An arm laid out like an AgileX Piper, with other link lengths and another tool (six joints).
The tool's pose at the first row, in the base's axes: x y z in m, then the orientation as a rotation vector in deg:
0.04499 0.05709 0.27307 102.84 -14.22 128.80
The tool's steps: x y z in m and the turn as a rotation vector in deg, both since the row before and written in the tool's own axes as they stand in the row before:
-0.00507 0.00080 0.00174 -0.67 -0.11 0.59
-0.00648 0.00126 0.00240 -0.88 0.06 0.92
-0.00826 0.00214 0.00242 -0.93 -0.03 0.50
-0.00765 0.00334 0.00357 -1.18 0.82 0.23
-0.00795 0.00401 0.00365 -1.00 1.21 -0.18
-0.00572 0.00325 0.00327 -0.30 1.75 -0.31
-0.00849 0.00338 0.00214 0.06 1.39 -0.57
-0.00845 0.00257 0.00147 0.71 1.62 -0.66
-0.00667 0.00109 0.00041 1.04 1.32 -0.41
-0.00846 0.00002 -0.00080 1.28 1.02 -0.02
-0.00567 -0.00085 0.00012 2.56 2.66 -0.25
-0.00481 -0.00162 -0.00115 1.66 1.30 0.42
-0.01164 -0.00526 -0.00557 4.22 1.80 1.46
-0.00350 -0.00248 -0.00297 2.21 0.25 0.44
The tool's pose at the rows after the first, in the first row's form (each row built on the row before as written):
0.04742 0.05537 0.26854 102.79 -15.53 128.76
0.05061 0.05293 0.26278 102.51 -17.35 128.96
0.05393 0.04960 0.25526 102.20 -18.83 128.76
0.05775 0.04484 0.24854 100.70 -20.14 128.92
0.06149 0.03936 0.24157 98.73 -20.78 129.19
0.06465 0.03476 0.23679 96.44 -20.43 130.16
0.06761 0.03013 0.22919 94.70 -19.53 130.84
0.07041 0.02635 0.22157 92.96 -17.79 131.94
0.07245 0.02437 0.21543 91.77 -15.98 133.14
0.07454 0.02345 0.20725 91.12 -14.29 134.51
0.07689 0.02340 0.20202 88.95 -10.57 137.49
0.07822 0.02446 0.19710 88.17 -8.69 139.51
0.07952 0.02890 0.18396 88.06 -4.41 143.78
0.07894 0.03127 0.17935 88.72 -1.95 145.22

